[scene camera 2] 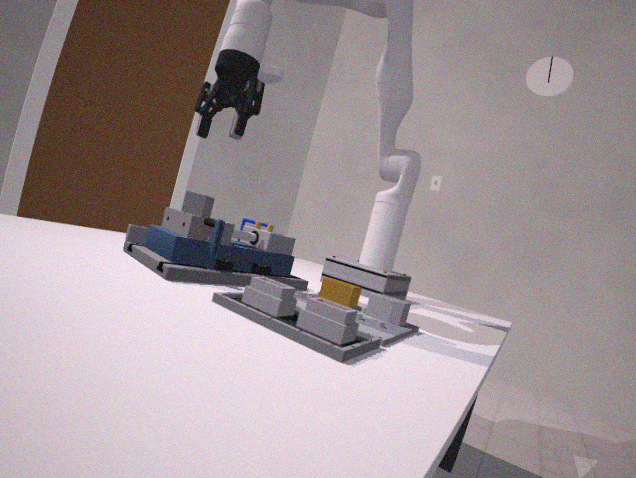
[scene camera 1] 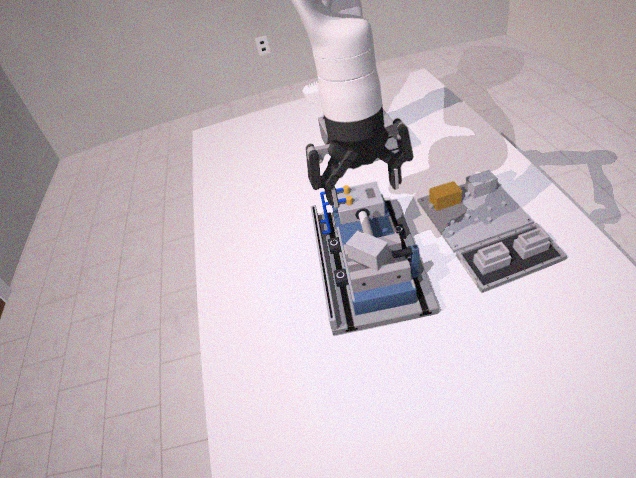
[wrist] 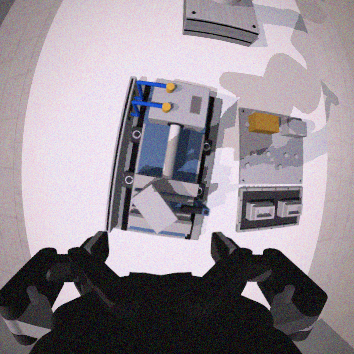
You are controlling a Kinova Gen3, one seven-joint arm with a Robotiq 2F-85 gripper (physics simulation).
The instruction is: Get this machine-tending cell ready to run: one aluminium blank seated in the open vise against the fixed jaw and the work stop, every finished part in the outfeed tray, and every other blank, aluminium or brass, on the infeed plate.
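Where they show: gripper, fingertip midpoint: (scene camera 2: 217,137) (scene camera 1: 365,195) (wrist: 159,243); arm's base, link origin: (scene camera 2: 375,267).
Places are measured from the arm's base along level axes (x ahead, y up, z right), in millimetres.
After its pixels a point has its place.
A grey aluminium blank (scene camera 1: 367,249) {x 525, y 64, z 97 mm} (scene camera 2: 198,204) {x 527, y 46, z 68 mm} (wrist: 155,209) {x 510, y 64, z 92 mm} sits askew at the vise jaws, standing above the front jaw (scene camera 1: 380,277) (scene camera 2: 179,221); its underside is hidden. The work stop's blue post (scene camera 1: 415,262) {x 521, y -4, z 14 mm} (scene camera 2: 216,244) {x 517, y -8, z 7 mm} is at the jaw's right in scene camera 1. A brass blank (scene camera 1: 445,195) {x 350, y -25, z -112 mm} (scene camera 2: 339,291) {x 350, y -38, z -129 mm} (wrist: 263,123) {x 339, y -24, z -109 mm} and another aluminium blank (scene camera 1: 482,184) {x 342, y -27, z -203 mm} (scene camera 2: 386,309) {x 340, y -41, z -216 mm} (wrist: 293,127) {x 328, y -24, z -195 mm} are on the infeed plate (scene camera 1: 514,218) {x 430, y -60, z -238 mm} (wrist: 260,174) {x 444, y -60, z -134 mm}. Two finished parts (scene camera 1: 492,258) {x 538, y -29, z -129 mm} (scene camera 1: 532,244) {x 530, y -32, z -218 mm} (wrist: 260,211) {x 525, y -41, z -136 mm} (wrist: 289,208) {x 515, y -42, z -223 mm} stand in the outfeed tray (scene camera 1: 524,273) {x 570, y -58, z -184 mm} (scene camera 2: 277,327) {x 568, y -62, z -201 mm}. My gripper (scene camera 1: 363,190) {x 513, y 167, z 87 mm} (scene camera 2: 219,134) {x 513, y 167, z 87 mm} (wrist: 159,243) {x 513, y 167, z 87 mm} is open and empty, high above the vise.
The vise's rear housing (scene camera 1: 362,205) {x 378, y 28, z 71 mm} (wrist: 179,102) {x 349, y 28, z 73 mm} carries blue pipes and yellow fittings (wrist: 170,87) {x 331, y 42, z 90 mm} that stick up. A grey rail (scene camera 1: 322,267) {x 467, y -18, z 175 mm} (wrist: 117,165) {x 459, y -19, z 167 mm} runs along the vise's left side. The robot's base block (scene camera 2: 365,277) {x 116, y -24, z -43 mm} (wrist: 220,26) {x 119, y -16, z -3 mm} stands behind the vise and plate.
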